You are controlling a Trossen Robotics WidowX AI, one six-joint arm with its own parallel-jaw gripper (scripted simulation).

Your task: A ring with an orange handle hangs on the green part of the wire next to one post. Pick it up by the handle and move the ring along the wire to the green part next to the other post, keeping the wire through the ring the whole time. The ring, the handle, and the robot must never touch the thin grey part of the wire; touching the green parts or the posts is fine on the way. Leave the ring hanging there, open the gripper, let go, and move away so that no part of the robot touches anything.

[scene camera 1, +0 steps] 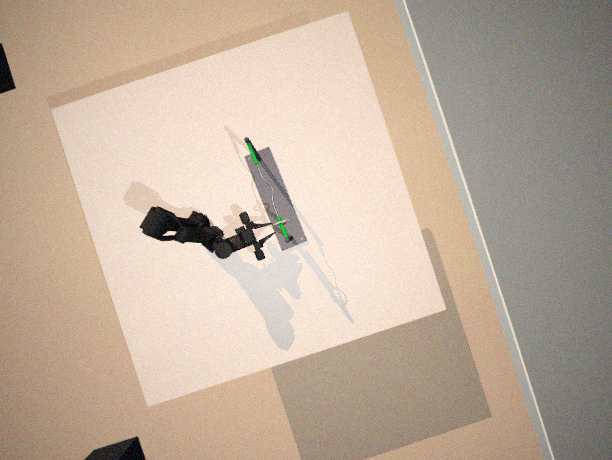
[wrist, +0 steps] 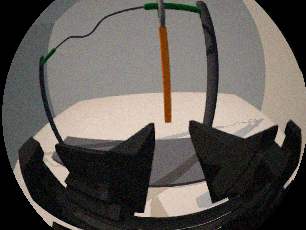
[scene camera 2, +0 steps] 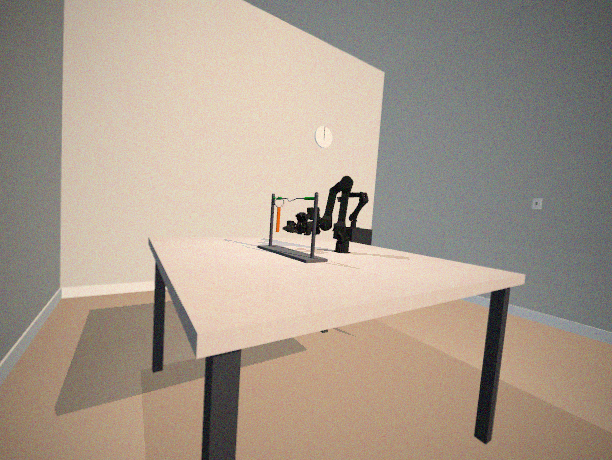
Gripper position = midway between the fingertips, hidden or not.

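Scene camera 1 shows the gripper (scene camera 1: pixel 274 227). The wrist view shows the gripper (wrist: pixel 172 126) and a wire (wrist: pixel 175 163).
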